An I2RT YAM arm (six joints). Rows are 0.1 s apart.
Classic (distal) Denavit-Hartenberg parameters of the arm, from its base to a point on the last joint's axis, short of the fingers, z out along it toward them. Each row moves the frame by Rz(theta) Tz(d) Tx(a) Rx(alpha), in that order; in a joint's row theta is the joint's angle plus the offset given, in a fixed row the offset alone. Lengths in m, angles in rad.
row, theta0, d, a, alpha
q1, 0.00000, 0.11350, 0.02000, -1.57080
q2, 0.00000, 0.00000, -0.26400, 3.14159
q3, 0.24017, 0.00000, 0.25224, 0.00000
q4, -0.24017, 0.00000, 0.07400, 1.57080
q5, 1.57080, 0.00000, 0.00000, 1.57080
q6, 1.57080, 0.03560, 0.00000, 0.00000
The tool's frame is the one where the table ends.
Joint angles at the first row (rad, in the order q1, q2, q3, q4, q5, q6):
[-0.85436 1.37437 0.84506 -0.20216 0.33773 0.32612]
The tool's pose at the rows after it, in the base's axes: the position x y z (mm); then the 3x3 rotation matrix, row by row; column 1 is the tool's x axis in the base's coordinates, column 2 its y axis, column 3 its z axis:
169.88, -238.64, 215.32; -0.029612, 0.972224, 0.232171; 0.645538, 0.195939, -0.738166; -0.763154, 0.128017, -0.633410
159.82, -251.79, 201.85; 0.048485, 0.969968, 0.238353; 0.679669, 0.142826, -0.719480; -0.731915, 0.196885, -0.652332
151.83, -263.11, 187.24; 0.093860, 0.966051, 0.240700; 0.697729, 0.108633, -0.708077; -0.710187, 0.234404, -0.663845
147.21, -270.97, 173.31; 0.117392, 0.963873, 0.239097; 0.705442, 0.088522, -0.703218; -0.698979, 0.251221, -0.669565
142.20, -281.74, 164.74; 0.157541, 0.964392, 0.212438; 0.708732, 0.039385, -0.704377; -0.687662, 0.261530, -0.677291
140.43, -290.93, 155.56; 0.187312, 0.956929, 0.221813; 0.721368, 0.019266, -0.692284; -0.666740, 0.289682, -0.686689
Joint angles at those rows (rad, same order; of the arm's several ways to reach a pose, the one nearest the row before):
[-0.92027 1.39682 0.80420 -0.12341 0.26538 0.39055]
[-0.98112 1.44075 0.78900 -0.07718 0.20340 0.44124]
[-1.02878 1.49103 0.77287 -0.01930 0.15975 0.46231]
[-1.05730 1.53965 0.75708 0.04031 0.13761 0.47020]
[-1.08769 1.58861 0.76957 0.06589 0.13953 0.49307]
[-1.10898 1.63931 0.78309 0.09353 0.11010 0.51449]

